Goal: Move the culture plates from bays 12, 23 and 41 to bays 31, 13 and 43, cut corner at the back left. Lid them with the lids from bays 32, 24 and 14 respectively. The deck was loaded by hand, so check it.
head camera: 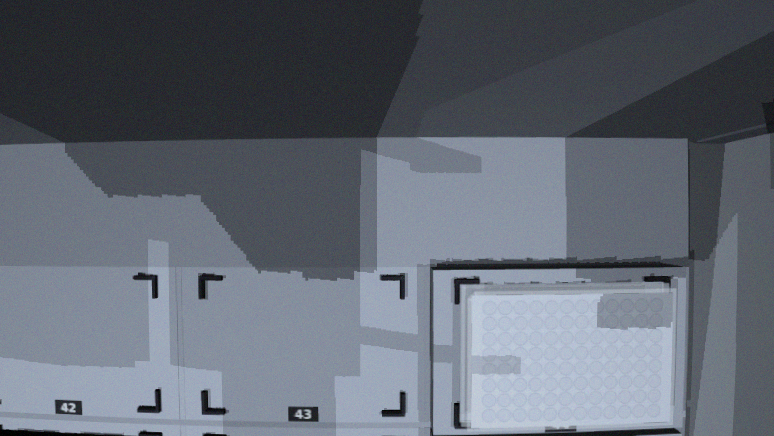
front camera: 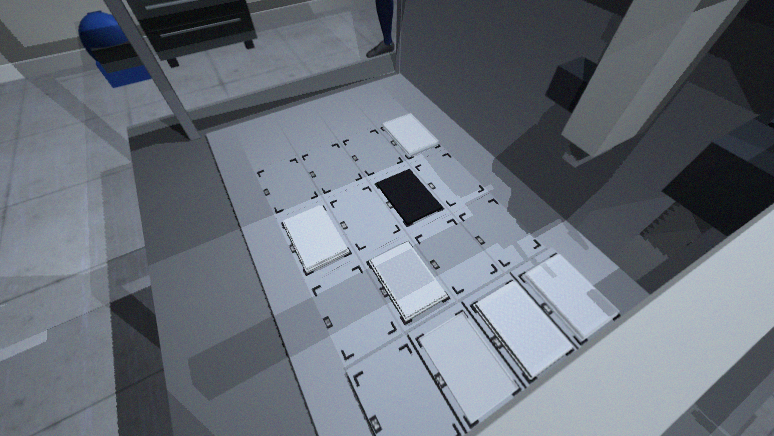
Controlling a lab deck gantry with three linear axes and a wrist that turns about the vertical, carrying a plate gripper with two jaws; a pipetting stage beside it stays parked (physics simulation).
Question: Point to a black flat piece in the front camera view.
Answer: At 411,199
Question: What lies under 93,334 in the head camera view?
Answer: A bay 42.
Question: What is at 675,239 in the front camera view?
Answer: My gripper.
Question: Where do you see a bay 31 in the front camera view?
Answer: At 375,154
